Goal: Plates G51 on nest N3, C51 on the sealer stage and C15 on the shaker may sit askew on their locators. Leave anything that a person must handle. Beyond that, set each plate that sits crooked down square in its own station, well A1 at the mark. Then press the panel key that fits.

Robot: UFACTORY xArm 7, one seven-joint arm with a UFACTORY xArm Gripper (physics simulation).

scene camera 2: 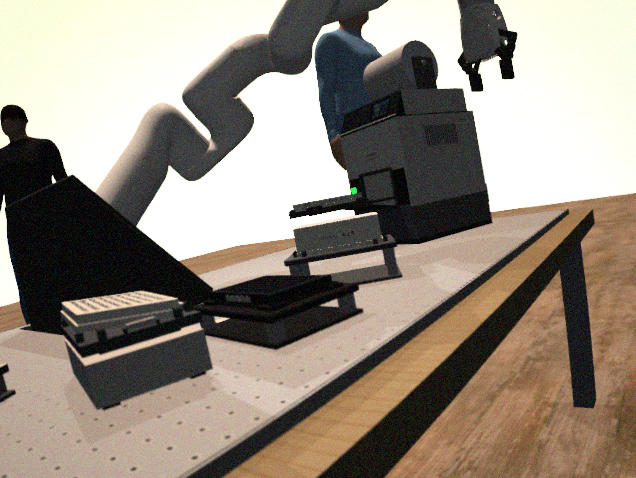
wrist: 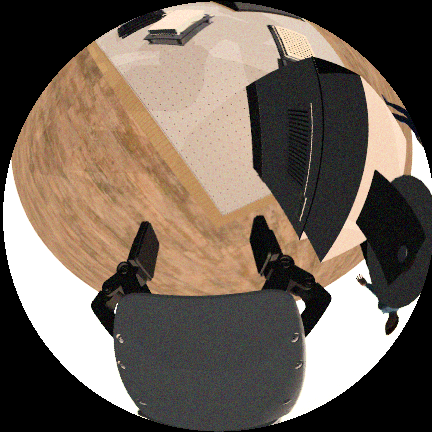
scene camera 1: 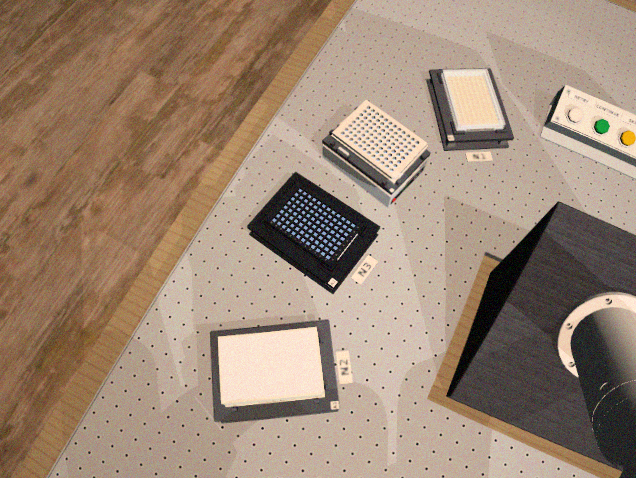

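Observation:
Black plate G51 with blue wells lies on nest N3; a slight tilt cannot be told. Beige plate C15 on the shaker looks tilted in scene camera 2, one end raised off the dark holder. Beige plate C51 lies on the dark sealer stage, partly hidden by the sealer; its seating is unclear. The panel has white, green and amber keys. My gripper is open and empty, high beyond the sealer.
The sealer stands near the table's end. Nest N2 bears a pale plate; nest N1 bears another plate. A person in blue stands behind the sealer, one in black at left.

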